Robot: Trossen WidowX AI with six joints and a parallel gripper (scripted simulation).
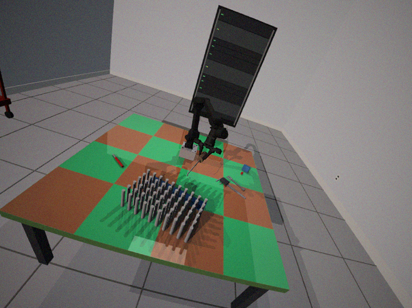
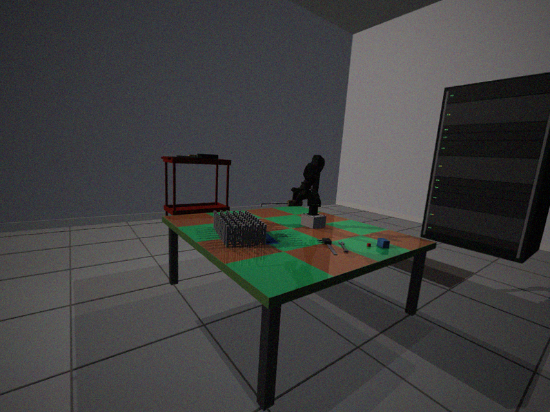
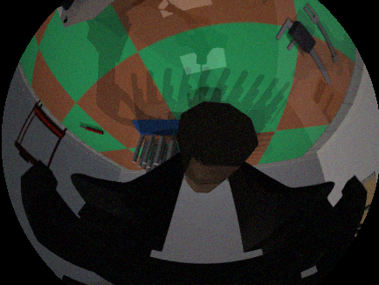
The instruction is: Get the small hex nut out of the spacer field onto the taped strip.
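The blue taped strip is 190 mm below my gripper tip, 150 mm ahead of it and 110 mm to the right of it. The rest, counted from my gripper tip: grey wrench (330 mm to the left, 180 mm below, 60 mm behind); then small red block (410 mm to the left, 200 mm behind, 180 mm below); then hook tool (90 mm ahead, 40 mm to the right).
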